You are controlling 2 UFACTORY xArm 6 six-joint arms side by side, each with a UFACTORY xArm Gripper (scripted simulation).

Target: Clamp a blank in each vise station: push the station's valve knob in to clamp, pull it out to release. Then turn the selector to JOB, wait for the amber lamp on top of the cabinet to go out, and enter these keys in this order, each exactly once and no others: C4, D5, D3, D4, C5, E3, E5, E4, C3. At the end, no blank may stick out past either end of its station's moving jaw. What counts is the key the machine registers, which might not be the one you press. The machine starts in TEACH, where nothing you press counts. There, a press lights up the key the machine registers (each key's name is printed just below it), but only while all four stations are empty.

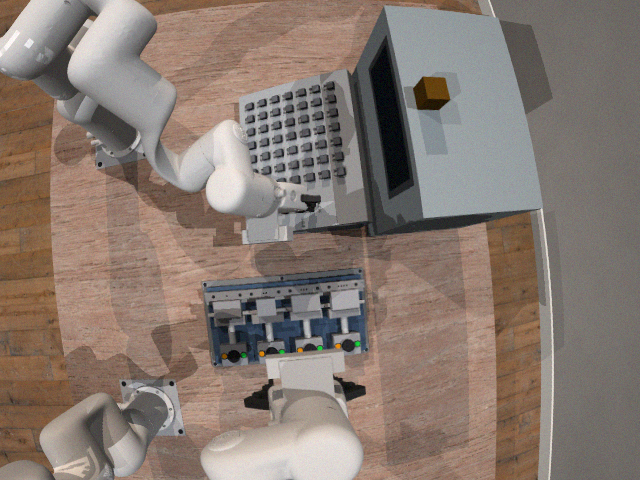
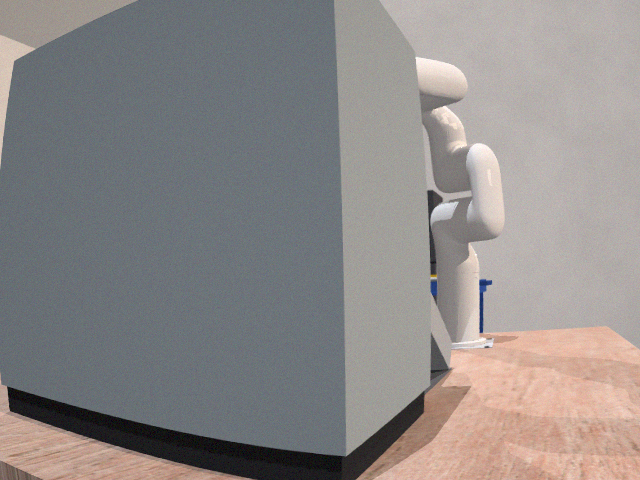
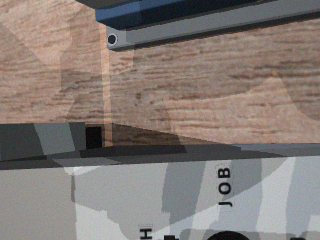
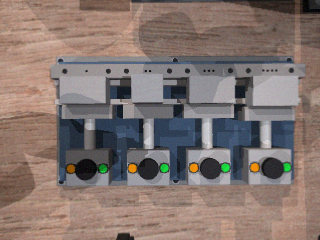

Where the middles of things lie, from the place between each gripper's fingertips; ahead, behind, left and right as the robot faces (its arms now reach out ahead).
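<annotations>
My right hand (image 1: 300,383) is 310 mm above the key panel (image 1: 345,203), 420 mm to the right of it and 80 mm short of it. As for the panel, it's 60 mm below my left hand, 30 mm ahead of it and 110 mm to the left of it. So going by its middle, the key panel is nearer to my left hand than to my right hand.
</annotations>
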